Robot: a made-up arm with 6 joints. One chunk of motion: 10 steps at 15 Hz.
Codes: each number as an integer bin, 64 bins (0 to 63) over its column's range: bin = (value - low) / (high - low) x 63, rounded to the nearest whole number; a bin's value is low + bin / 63 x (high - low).
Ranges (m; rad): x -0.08..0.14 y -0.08..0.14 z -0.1..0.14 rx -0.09..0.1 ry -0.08..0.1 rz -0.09..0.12
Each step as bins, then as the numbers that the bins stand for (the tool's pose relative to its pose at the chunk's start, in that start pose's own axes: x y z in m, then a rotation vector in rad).
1 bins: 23 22 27 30 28 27
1 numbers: 0.0003 -0.0032 0.0029 0.0005 0.0000 0.0000
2 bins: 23 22 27 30 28 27
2 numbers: 0.0003 -0.0032 0.0029 0.0005 0.0000 0.0000
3 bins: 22 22 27 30 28 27
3 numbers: -0.0032 -0.0032 0.0029 0.0005 0.0000 0.0000
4 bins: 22 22 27 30 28 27
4 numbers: -0.0032 -0.0032 0.0029 0.0005 0.0000 0.0000
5 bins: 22 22 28 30 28 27
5 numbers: -0.0032 -0.0032 0.0067 0.0005 0.0000 0.0000
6 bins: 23 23 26 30 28 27
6 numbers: 0.0003 0.0003 -0.0010 0.0005 0.0000 0.0000
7 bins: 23 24 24 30 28 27
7 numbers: 0.0003 0.0038 -0.0086 0.0005 0.0000 0.0000
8 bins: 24 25 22 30 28 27
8 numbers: 0.0038 0.0073 -0.0162 0.0005 0.0000 0.0000
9 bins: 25 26 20 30 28 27
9 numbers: 0.0073 0.0108 -0.0238 0.0005 0.0000 0.0000
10 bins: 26 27 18 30 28 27
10 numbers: 0.0108 0.0143 -0.0314 0.0005 0.0000 0.0000
